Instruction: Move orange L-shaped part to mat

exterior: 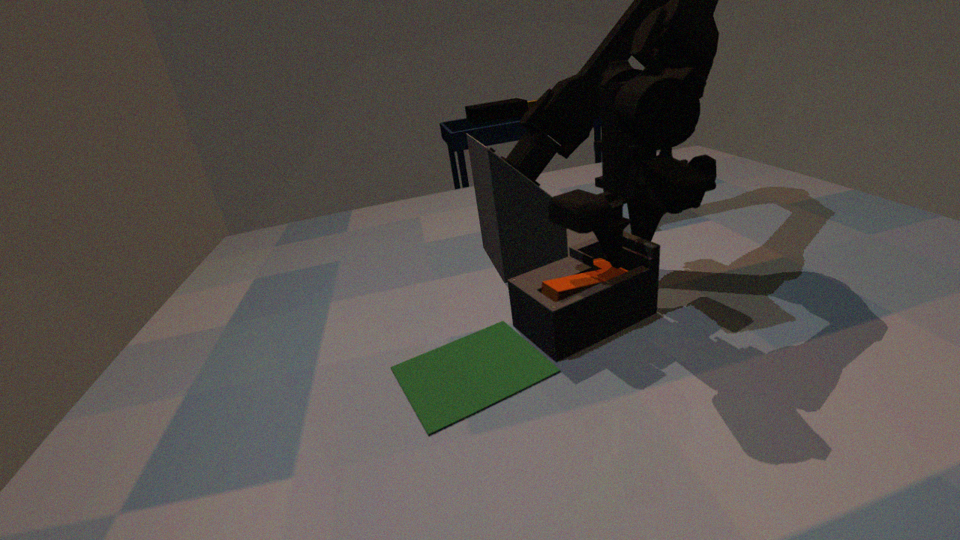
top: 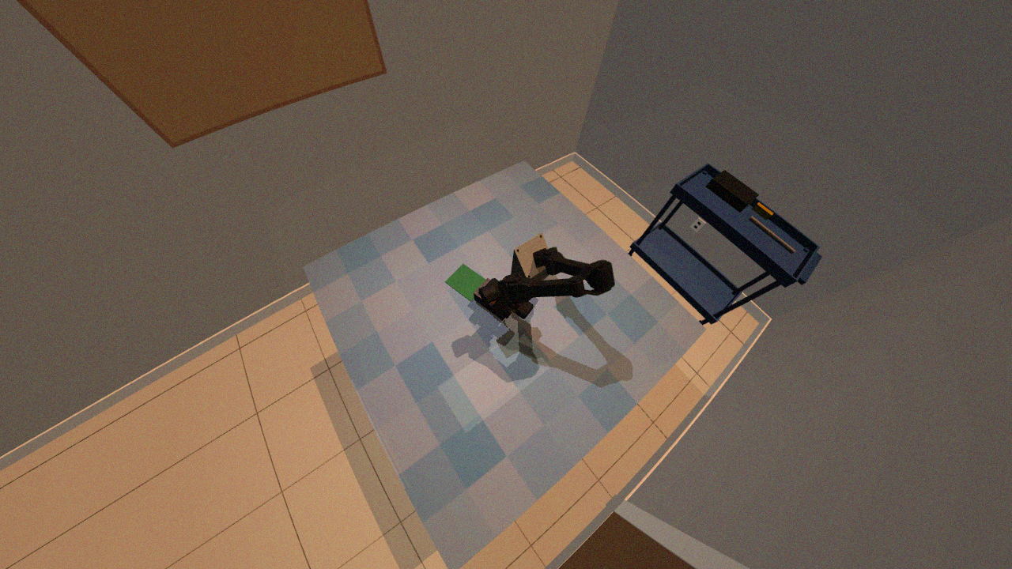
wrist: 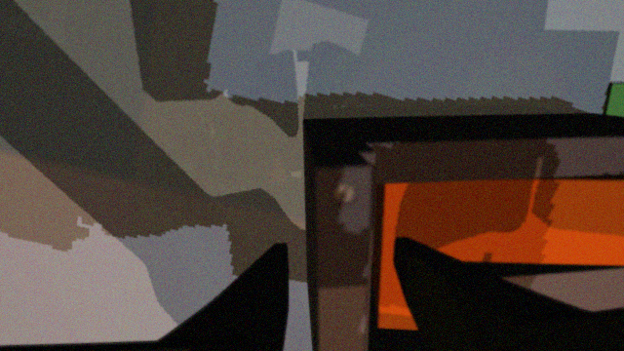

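Now: the orange L-shaped part 2 cm ahead of my gripper tip, 5 cm to the right of it and 1 cm below it. The rest, counted from my gripper tip: green mat 8 cm ahead, 21 cm to the right, 7 cm below.
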